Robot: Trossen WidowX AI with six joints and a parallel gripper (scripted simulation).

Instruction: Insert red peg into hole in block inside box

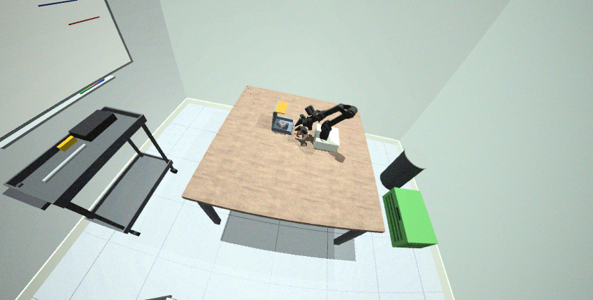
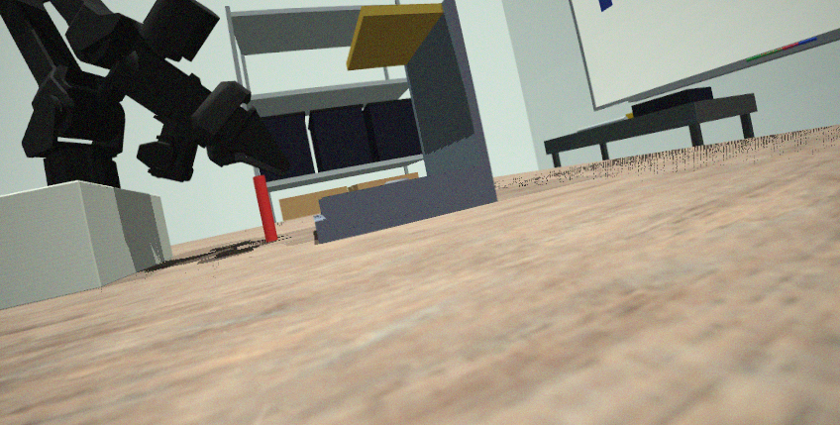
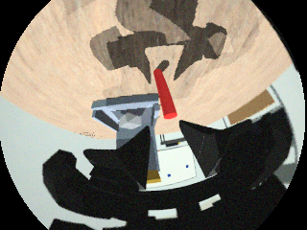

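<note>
Now: the red peg 40 mm below my gripper tip, 30 mm behind it and 10 mm to the right of it. Also, from my gripper tip: yellow roof: 150 mm ahead, 120 mm above, 50 mm to the right.
</note>
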